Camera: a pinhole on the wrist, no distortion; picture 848 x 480 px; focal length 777.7 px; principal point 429.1 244.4 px. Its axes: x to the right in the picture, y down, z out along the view. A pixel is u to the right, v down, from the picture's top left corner.
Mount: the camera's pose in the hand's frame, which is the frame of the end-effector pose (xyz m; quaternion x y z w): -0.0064 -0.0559 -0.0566 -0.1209 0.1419 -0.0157 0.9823
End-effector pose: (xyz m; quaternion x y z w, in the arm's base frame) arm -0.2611 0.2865 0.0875 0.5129 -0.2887 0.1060 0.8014
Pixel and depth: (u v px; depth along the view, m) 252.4 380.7 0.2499
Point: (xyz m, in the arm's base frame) -0.3400 0.1474 0.1855
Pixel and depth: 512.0 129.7 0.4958
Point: -0.2489 -0.1038 0.3071
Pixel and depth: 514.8 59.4 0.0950
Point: -0.2222 0.2268 0.0726
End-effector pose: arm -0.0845 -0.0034 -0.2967 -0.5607 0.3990 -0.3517 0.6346
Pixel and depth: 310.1 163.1 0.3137
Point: 0.1623 0.0732 -0.2758
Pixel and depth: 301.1 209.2 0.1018
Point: -0.0422 0.0055 -0.2598
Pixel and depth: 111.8 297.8 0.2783
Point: 0.1058 0.1324 -0.3151
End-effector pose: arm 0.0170 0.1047 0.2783 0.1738 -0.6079 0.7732 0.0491
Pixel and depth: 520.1 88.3 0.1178
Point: 0.0059 0.0601 0.3508
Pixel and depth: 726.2 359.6 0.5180
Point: -0.2537 -0.3096 0.3405
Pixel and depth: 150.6 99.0 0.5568
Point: 0.1716 -0.4046 0.3868
